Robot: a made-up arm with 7 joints.
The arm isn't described. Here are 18 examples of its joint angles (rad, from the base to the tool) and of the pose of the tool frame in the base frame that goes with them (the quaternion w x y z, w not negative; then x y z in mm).
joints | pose
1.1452 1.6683 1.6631 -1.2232 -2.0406 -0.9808 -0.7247 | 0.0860 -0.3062 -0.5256 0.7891 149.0 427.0 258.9
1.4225 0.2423 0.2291 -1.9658 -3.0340 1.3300 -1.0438 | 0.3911 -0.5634 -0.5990 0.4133 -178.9 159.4 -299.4
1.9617 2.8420 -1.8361 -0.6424 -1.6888 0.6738 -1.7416 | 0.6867 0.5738 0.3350 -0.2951 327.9 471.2 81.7
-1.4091 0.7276 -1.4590 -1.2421 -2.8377 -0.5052 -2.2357 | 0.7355 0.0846 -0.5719 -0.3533 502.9 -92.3 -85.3
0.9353 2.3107 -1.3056 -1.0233 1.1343 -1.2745 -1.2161 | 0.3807 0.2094 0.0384 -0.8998 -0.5 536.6 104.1
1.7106 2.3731 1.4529 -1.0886 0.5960 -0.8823 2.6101 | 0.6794 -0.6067 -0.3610 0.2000 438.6 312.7 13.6
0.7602 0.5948 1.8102 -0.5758 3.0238 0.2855 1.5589 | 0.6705 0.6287 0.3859 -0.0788 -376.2 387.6 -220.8
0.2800 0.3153 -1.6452 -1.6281 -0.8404 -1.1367 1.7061 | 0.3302 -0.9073 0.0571 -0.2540 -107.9 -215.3 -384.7
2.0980 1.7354 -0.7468 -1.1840 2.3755 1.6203 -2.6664 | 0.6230 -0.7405 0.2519 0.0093 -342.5 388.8 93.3
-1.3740 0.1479 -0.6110 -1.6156 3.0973 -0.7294 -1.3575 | 0.5839 -0.5897 -0.5579 0.0004 324.1 -301.9 109.3
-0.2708 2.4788 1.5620 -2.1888 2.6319 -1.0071 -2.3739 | 0.4245 -0.4126 0.8033 0.0655 -85.9 -125.7 293.8
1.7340 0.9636 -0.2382 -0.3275 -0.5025 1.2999 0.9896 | 0.1851 0.6361 0.7140 -0.2265 -498.3 303.0 99.7
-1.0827 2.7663 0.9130 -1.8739 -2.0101 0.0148 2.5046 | 0.4519 -0.6509 0.4924 0.3600 -219.4 -140.4 308.6
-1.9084 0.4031 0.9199 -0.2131 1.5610 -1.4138 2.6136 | 0.8346 0.5188 -0.1463 -0.1131 540.5 -3.1 242.2
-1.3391 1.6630 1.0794 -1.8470 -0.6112 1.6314 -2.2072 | 0.6911 0.6905 -0.0030 0.2134 -169.0 231.6 292.5
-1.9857 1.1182 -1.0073 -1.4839 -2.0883 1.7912 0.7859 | 0.4550 -0.5294 0.5956 -0.3974 339.0 -61.8 334.3
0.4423 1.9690 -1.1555 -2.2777 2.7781 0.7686 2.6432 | 0.2823 -0.3089 -0.4085 -0.8112 -4.4 233.5 -202.0
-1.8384 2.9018 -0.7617 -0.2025 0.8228 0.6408 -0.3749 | 0.3476 0.4649 -0.3071 0.7542 -462.5 367.2 44.6
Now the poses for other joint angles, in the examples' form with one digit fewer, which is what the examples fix.
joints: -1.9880 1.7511 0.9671 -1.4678 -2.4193 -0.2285 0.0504
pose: 0.182 0.850 0.070 0.489 -253 349 218
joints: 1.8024 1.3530 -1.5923 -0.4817 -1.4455 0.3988 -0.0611
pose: 0.118 0.651 -0.270 0.699 -410 350 234
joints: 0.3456 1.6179 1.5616 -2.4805 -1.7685 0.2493 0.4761
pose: 0.454 -0.857 0.204 0.130 70 85 231
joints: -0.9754 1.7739 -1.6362 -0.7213 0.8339 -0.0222 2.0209
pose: 0.581 0.095 -0.621 0.517 220 531 18
